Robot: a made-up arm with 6 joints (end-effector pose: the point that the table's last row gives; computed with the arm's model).
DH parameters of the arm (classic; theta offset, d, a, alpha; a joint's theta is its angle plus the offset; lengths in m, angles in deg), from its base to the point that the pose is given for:
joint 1: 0 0.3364 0 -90
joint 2: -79.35 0 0.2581 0
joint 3: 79.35 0 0.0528 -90
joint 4: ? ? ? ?
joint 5: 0 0 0.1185 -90
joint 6: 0 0.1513 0 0
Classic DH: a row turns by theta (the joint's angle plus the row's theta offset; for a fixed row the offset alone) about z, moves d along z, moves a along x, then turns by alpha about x.
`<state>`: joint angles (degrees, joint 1 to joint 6).
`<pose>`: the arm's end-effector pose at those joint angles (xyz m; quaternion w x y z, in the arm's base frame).
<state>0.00 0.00 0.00 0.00 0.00 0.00</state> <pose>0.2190 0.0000 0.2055 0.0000 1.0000 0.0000 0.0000</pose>
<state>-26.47 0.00 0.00 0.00 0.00 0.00</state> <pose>0.1960 -0.0976 0.2055 0.0000 0.9734 -0.2289 0.0000</pose>
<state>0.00 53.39 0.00 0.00 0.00 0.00</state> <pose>0.0255 0.0000 0.0825 0.0000 0.8934 0.0000 -0.4492</pose>
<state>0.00 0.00 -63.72 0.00 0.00 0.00</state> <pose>0.4684 0.0000 0.5734 0.0000 0.8493 0.0000 0.5278</pose>
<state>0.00 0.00 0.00 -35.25 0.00 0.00</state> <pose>0.1973 0.0684 0.2055 0.0000 0.9531 0.3028 0.0000</pose>
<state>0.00 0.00 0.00 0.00 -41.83 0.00</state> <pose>0.2897 0.0000 0.3230 0.0000 0.9341 0.0000 0.3570</pose>
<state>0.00 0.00 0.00 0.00 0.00 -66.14</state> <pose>0.2190 0.0000 0.2055 0.0000 0.8380 0.5457 0.0000</pose>
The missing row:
joint 4: 0 0.2333 0 90
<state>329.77 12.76 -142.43 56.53 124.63 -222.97</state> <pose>0.3612 -0.0253 0.6887 0.2561 -0.3818 0.8428 0.2799</pose>
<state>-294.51 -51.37 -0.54 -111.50 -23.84 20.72</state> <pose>-0.1100 0.1389 0.3249 0.0898 -0.1054 -0.9107 -0.3893</pose>
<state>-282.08 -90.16 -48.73 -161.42 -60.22 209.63</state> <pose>-0.0640 -0.0094 0.4545 0.5987 -0.6856 -0.3367 -0.2412</pose>
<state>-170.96 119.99 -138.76 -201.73 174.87 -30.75</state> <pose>-0.3790 -0.1096 0.1364 0.0025 0.1229 0.0030 0.9924</pose>
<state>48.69 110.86 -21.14 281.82 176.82 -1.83</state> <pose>0.1799 0.0168 0.1742 0.6233 -0.6761 0.1863 -0.3458</pose>
